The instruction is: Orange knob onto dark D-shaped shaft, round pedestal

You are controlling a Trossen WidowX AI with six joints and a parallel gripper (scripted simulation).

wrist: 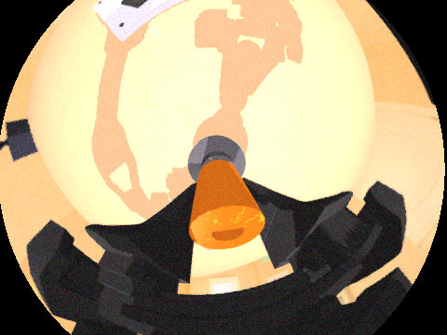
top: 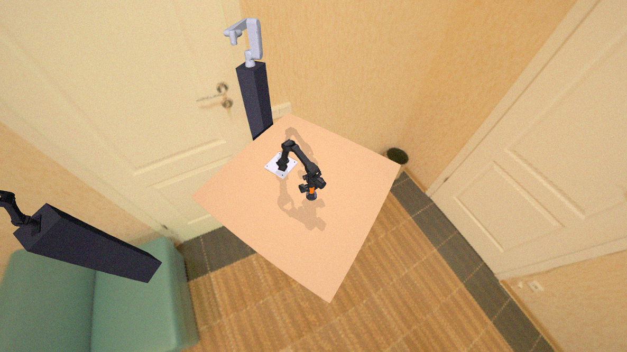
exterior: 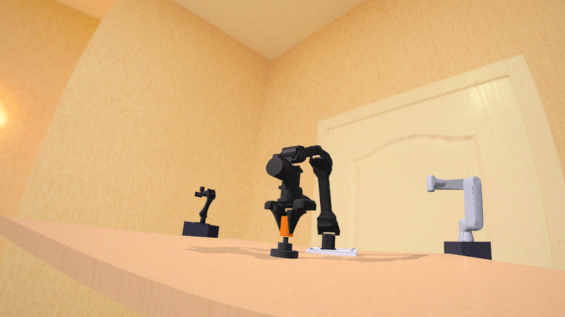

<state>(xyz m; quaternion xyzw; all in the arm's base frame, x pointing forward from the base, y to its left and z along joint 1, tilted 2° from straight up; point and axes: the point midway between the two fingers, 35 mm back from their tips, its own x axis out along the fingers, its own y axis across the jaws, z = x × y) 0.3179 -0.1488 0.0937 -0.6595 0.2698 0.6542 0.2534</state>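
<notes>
Now: the orange knob 2 cm above my gripper tip. Also, from my gripper tip: round pedestal 4 cm below.
</notes>
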